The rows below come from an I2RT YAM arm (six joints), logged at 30 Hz.
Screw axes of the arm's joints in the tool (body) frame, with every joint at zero. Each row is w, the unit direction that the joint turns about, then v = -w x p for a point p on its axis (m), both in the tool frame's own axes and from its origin. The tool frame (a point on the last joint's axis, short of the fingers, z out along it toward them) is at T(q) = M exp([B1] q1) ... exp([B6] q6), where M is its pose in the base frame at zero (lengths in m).
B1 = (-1, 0, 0, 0, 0.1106, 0)
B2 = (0, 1, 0, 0.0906, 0, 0.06)
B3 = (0, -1, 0, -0.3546, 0, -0.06)
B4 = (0, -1, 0, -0.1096, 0, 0)
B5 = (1, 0, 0, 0, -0.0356, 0)
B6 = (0, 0, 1, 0, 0, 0)
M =
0 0 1 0.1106
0 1 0 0
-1 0 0 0.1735
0 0 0 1
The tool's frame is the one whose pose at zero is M.
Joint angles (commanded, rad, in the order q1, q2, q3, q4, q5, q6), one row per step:
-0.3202, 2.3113, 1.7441, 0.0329, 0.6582, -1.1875
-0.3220, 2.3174, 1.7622, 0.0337, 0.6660, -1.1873
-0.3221, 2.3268, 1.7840, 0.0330, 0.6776, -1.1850
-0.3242, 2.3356, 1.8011, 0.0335, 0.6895, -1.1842
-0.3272, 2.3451, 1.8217, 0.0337, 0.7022, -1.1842
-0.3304, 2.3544, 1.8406, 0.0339, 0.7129, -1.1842
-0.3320, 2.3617, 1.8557, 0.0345, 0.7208, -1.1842
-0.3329, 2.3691, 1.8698, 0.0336, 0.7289, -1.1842
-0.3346, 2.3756, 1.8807, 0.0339, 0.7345, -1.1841
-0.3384, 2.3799, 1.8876, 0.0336, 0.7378, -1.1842
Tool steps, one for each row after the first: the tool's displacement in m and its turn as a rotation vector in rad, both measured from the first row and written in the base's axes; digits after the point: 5 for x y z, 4 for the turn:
0.00211, -0.00193, 0.00300, -0.0077, -0.0111, -0.0086
0.00496, -0.00328, 0.00545, -0.0158, -0.0222, -0.0197
0.00682, -0.00543, 0.00676, -0.0238, -0.0293, -0.0325
0.00887, -0.00818, 0.00884, -0.0332, -0.0381, -0.0466
0.01066, -0.01091, 0.01044, -0.0411, -0.0457, -0.0593
0.01227, -0.01260, 0.01181, -0.0473, -0.0525, -0.0679
0.01382, -0.01388, 0.01265, -0.0527, -0.0568, -0.0760
0.01491, -0.01539, 0.01297, -0.0566, -0.0605, -0.0827
0.01504, -0.01772, 0.01303, -0.0589, -0.0620, -0.0894

